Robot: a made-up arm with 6 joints. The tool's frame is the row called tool.
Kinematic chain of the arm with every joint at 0, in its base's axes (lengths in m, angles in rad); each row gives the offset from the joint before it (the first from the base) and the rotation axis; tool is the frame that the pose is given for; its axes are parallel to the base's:
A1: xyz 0 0 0.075 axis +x
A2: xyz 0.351 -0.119 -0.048 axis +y
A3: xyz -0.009 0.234 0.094 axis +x
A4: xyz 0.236 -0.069 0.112 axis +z
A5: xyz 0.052 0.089 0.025 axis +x
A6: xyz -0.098 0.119 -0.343 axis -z
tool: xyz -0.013 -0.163 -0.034
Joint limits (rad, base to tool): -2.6..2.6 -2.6..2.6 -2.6..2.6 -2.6..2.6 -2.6..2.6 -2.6..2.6
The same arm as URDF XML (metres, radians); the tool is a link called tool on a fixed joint. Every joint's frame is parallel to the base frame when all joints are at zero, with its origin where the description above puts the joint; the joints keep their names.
<robot name="arm">
<joint name="tool_joint" type="fixed"><parent link="link6"/><child link="tool"/><origin xyz="-0.013 -0.163 -0.034"/></joint>
<joint name="A6" type="revolute"><parent link="link5"/><child link="link6"/><origin xyz="-0.098 0.119 -0.343"/><axis xyz="0 0 -1"/><limit lower="-2.6" upper="2.6"/></joint>
<joint name="A5" type="revolute"><parent link="link4"/><child link="link5"/><origin xyz="0.052 0.089 0.025"/><axis xyz="1 0 0"/><limit lower="-2.6" upper="2.6"/></joint>
<joint name="A4" type="revolute"><parent link="link3"/><child link="link4"/><origin xyz="0.236 -0.069 0.112"/><axis xyz="0 0 1"/><limit lower="-2.6" upper="2.6"/></joint>
<joint name="A3" type="revolute"><parent link="link2"/><child link="link3"/><origin xyz="-0.009 0.234 0.094"/><axis xyz="1 0 0"/><limit lower="-2.6" upper="2.6"/></joint>
<joint name="A2" type="revolute"><parent link="link1"/><child link="link2"/><origin xyz="0.351 -0.119 -0.048"/><axis xyz="0 1 0"/><limit lower="-2.6" upper="2.6"/></joint>
<joint name="A1" type="revolute"><parent link="base_link"/><child link="link1"/><origin xyz="0 0 0.075"/><axis xyz="1 0 0"/><limit lower="-2.6" upper="2.6"/></joint>
<link name="base_link"/>
<link name="link1"/>
<link name="link2"/>
<link name="link3"/>
<link name="link4"/>
<link name="link5"/>
<link name="link6"/>
<link name="tool"/>
</robot>

